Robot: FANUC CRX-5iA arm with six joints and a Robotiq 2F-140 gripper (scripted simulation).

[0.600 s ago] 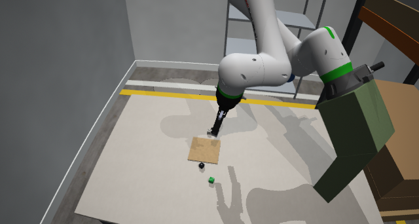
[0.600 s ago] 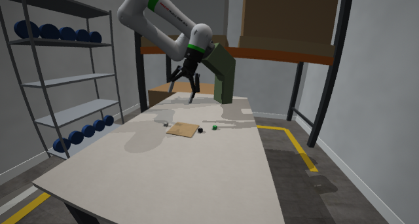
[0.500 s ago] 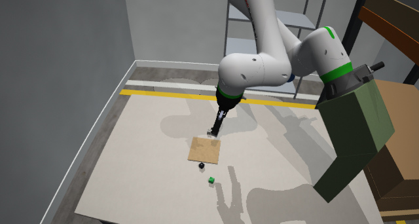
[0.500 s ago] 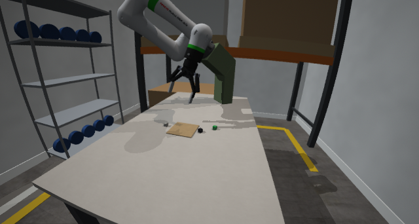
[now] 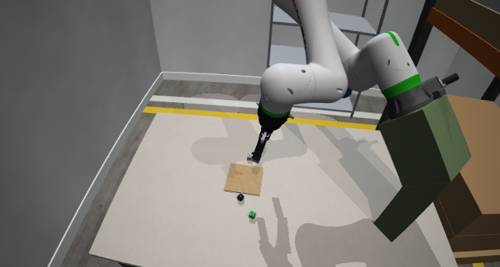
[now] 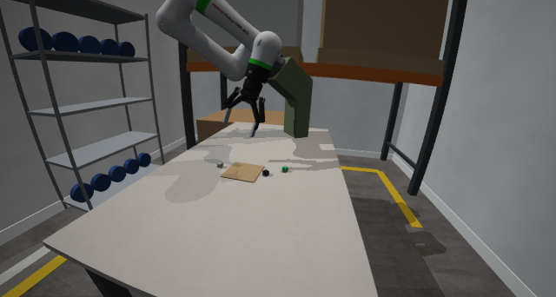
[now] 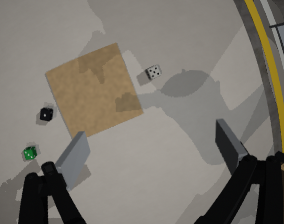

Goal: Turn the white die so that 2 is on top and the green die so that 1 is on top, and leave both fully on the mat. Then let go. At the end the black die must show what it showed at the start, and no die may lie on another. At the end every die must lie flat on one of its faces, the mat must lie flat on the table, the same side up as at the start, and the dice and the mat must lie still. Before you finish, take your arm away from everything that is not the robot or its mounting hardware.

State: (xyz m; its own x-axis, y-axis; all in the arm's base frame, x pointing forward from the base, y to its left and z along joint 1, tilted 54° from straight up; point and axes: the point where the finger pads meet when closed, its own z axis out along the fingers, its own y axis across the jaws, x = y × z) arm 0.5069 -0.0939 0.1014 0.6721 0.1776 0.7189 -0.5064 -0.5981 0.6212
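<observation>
My hand is 4 cm short of the white die, 8 cm to the left of it and 16 cm above it. The rest, counted from my hand: mat: 7 cm ahead, 3 cm to the left, 17 cm below; black die: 9 cm ahead, 13 cm to the left, 16 cm below; green die: 5 cm ahead, 20 cm to the left, 16 cm below.
</observation>
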